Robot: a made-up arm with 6 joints. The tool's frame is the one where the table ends. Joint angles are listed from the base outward.
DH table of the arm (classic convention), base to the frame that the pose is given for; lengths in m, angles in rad. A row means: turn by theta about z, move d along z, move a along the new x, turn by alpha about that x. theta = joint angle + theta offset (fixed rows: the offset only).
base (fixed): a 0.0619; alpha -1.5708; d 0.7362; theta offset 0
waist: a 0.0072; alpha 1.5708; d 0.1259; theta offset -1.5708
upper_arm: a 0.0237; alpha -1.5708; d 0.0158; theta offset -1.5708
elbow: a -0.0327; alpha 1.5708; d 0.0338; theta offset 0
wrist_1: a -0.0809; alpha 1.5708; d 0.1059; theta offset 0
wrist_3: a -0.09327; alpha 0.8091; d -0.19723; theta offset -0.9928
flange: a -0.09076; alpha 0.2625; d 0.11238; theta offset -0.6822
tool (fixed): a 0; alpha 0; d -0.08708; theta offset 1.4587
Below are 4 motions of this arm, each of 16 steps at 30 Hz.
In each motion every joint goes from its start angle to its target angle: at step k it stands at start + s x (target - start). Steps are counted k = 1, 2, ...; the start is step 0. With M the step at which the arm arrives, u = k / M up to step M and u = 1 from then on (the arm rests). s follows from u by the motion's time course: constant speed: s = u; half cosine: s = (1 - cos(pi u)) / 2; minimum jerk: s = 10 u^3 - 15 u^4 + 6 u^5.
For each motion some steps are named. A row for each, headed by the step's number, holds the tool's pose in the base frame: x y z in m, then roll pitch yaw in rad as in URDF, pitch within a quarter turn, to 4 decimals.
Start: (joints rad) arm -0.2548 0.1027 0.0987 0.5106 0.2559 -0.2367
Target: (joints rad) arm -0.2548 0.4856 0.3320 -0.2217 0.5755 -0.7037
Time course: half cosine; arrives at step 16
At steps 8, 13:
8: -0.2069 0.2809 0.7571 -2.3532 -0.1133 -0.8563
13: -0.2023 0.2610 0.7970 -2.3601 -0.0945 -0.7525

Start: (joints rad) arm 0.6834 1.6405 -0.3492 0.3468 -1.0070 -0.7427
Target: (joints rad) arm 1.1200 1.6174 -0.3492 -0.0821 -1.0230 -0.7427
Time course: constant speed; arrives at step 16
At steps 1, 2, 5, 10, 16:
1: -0.1152 0.2553 0.7527 1.6709 0.7759 -0.5499
2: -0.1135 0.2567 0.7601 1.6807 0.8140 -0.5540
5: -0.1065 0.2604 0.7823 1.7087 0.9275 -0.5700
10: -0.0893 0.2648 0.8171 1.7438 1.1132 -0.6155
16: -0.0601 0.2672 0.8539 1.7174 1.3277 -0.7509

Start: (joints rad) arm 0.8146 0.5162 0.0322 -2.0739 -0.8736 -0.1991
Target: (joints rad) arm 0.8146 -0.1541 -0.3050 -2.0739 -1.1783 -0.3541
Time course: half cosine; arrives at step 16
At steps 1, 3, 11, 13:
1: -0.0696 0.0281 0.9365 -0.2354 0.5862 0.7663
3: -0.0763 0.0319 0.9290 -0.2565 0.5455 0.6952
11: -0.1067 0.0888 0.8733 -0.3362 0.2415 0.0645
13: -0.1061 0.1018 0.8659 -0.3387 0.2019 -0.0612

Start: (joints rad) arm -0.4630 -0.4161 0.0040 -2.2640 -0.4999 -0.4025
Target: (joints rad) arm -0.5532 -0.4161 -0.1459 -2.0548 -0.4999 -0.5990
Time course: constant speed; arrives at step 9
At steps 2, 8, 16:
2: -0.1356 0.0312 0.5986 0.1746 -0.7572 0.3616
8: -0.1340 0.0435 0.6087 0.1495 -0.7311 0.1194
16: -0.1338 0.0454 0.6104 0.1460 -0.7278 0.0785

